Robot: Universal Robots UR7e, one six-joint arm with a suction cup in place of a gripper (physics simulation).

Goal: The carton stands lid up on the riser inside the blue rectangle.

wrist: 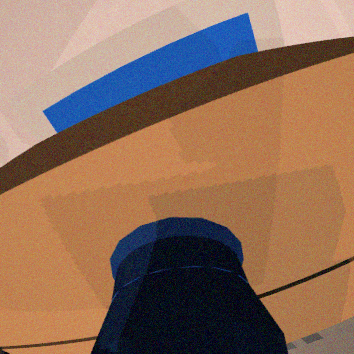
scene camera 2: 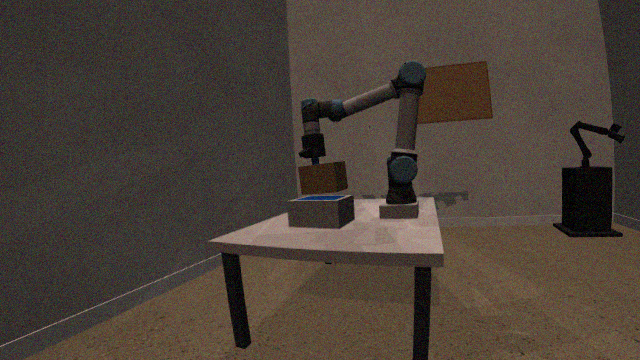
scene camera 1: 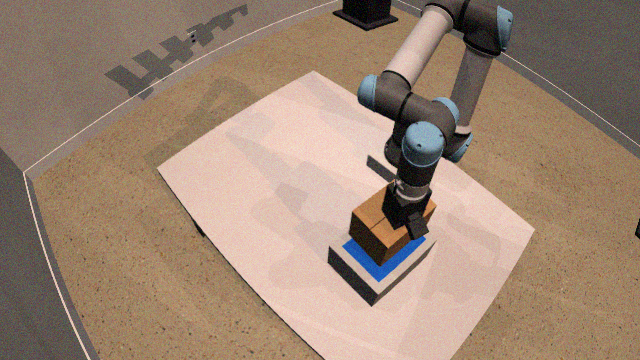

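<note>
A brown carton hangs level from my suction gripper, lid seam on top. The cup is on its top face. In scene camera 2 a small gap shows between the carton's underside and the grey riser. The blue rectangle on the riser's top shows in front of the carton and along its sides in scene camera 1. The carton's sides look roughly parallel to the rectangle. The rectangle's far part is hidden behind the carton.
The riser stands on a pale table. The arm's base block stands on the table behind it. A black pedestal with a small dark arm stands on the floor farther off.
</note>
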